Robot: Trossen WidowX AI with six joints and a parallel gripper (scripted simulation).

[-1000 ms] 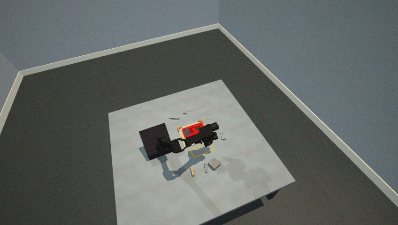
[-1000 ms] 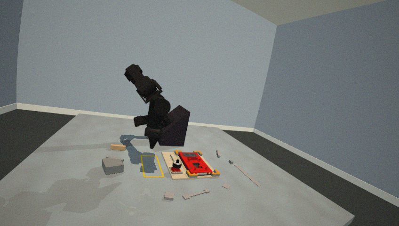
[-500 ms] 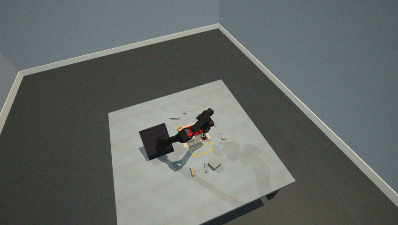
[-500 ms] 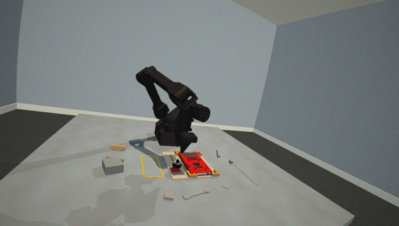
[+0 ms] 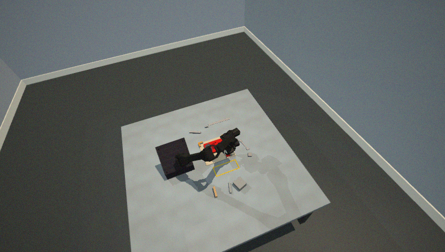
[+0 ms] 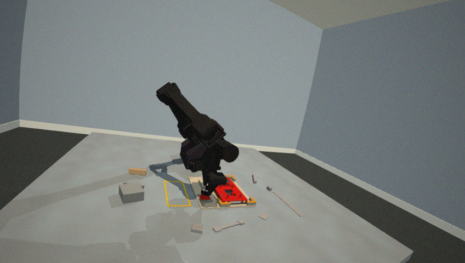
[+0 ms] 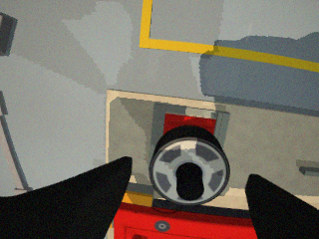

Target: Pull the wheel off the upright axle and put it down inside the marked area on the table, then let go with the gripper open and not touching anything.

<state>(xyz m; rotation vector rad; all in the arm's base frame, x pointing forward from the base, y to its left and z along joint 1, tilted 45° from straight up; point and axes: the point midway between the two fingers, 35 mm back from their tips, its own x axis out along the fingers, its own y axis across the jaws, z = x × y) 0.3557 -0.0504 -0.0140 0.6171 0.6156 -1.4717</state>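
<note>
Now: gripper tip 10 mm above the wheel. Also, from my gripper tip: tan block: 260 mm to the right, 200 mm behind, 30 mm below; then black axle: 10 mm below; then grey block: 270 mm to the right, 30 mm below, 10 mm behind.
</note>
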